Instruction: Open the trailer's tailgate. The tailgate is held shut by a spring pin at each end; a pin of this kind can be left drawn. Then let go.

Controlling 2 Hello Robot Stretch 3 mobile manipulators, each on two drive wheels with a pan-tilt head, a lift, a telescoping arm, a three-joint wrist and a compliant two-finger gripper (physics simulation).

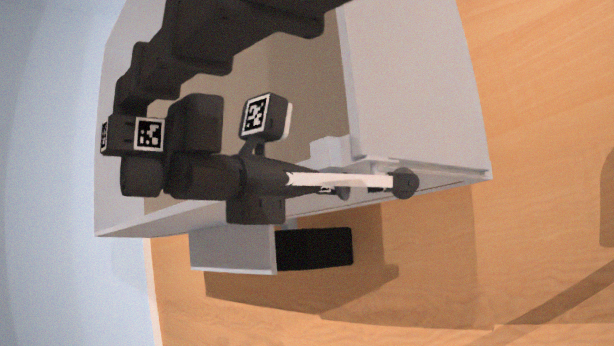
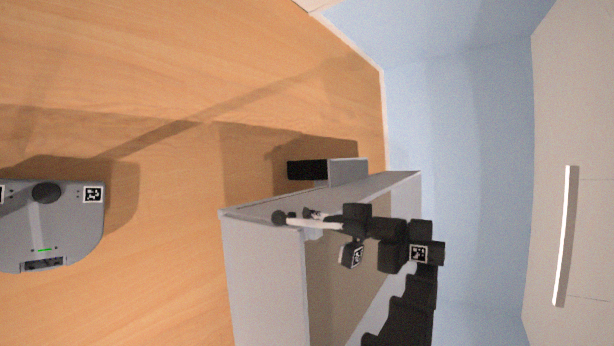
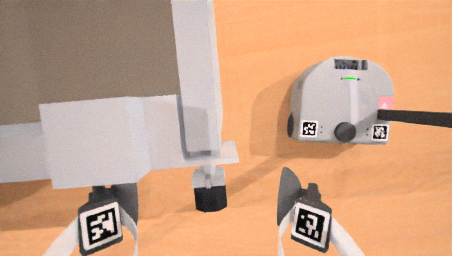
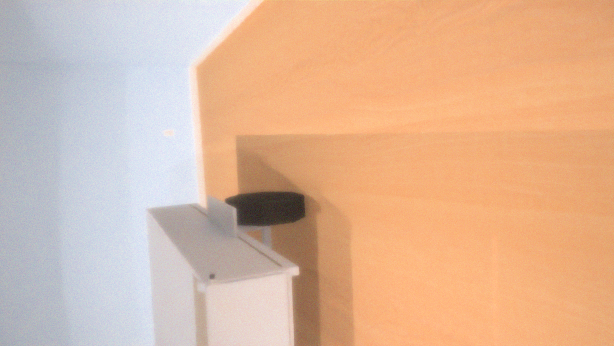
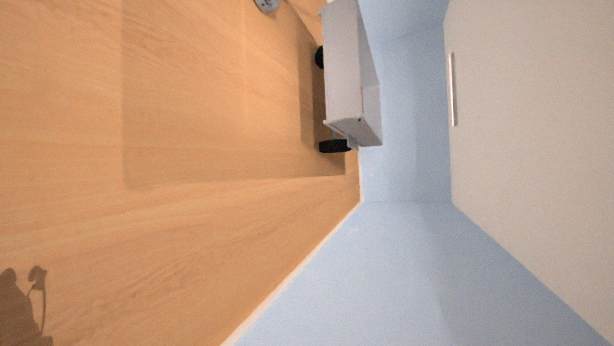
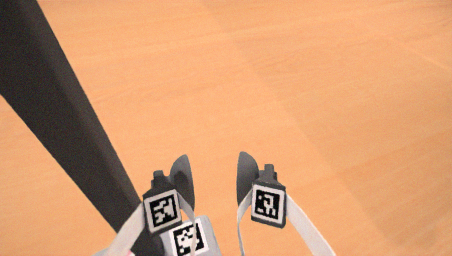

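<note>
The trailer's tailgate [image 1: 410, 80] [image 2: 267, 285] [image 3: 197, 60] [image 4: 250, 310] [image 5: 342, 65] is the long light-grey panel, standing upright. A black pin knob [image 1: 377, 189] [image 2: 291, 215] [image 3: 210, 199] sticks out at its near end. The r1 gripper [image 1: 374, 186] [image 2: 293, 215] [image 3: 207, 196] is open, its fingertips on either side of that knob with gaps. At the other end a small dark pin knob [image 4: 212, 276] [image 5: 359, 120] shows on the side face. The r2 gripper [image 6: 214, 177] is open, away from the trailer, above the floor. I cannot tell whether either pin is drawn.
A grey fender [image 1: 232, 247] [image 2: 347, 170] and black wheel [image 1: 314, 248] [image 2: 306, 170] are below the near side. Another wheel [image 4: 270, 207] [image 5: 334, 146] shows at the far side. A robot base [image 2: 60, 225] [image 3: 345, 100] stands beside the trailer. A dark mast [image 6: 65, 120] is beside r2's gripper.
</note>
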